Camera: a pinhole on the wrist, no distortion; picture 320 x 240 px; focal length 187.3 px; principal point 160.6 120.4 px. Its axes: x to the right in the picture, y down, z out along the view. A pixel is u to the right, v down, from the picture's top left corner.
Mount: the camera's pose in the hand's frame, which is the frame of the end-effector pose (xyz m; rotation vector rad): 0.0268 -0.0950 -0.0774 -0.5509 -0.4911 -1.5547
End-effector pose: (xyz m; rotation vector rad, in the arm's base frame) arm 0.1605 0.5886 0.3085 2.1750 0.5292 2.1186
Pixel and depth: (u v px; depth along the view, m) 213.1 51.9 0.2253
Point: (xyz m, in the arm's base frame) 0.2981 0.6048 0.2561
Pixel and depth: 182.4 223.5 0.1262
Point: 0.1827 0.6544 0.3955
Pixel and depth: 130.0 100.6 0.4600
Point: 0.4458 0.4025 0.3683
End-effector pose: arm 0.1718 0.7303 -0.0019 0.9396 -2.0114 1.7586
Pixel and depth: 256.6 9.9 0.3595
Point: 0.3646 0.4655 -0.1672
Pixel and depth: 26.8 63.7 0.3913
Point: -0.0117 0.6999 -0.3357
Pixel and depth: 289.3 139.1 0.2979
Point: 0.2254 0.4383 0.0391
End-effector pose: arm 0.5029 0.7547 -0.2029 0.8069 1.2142 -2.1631
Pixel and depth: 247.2 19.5 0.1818
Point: 0.4876 0.6802 -0.0819
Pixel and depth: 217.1 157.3 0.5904
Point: 0.3522 0.2405 -0.1821
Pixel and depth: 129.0 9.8 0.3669
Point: 0.7070 0.5372 -0.1147
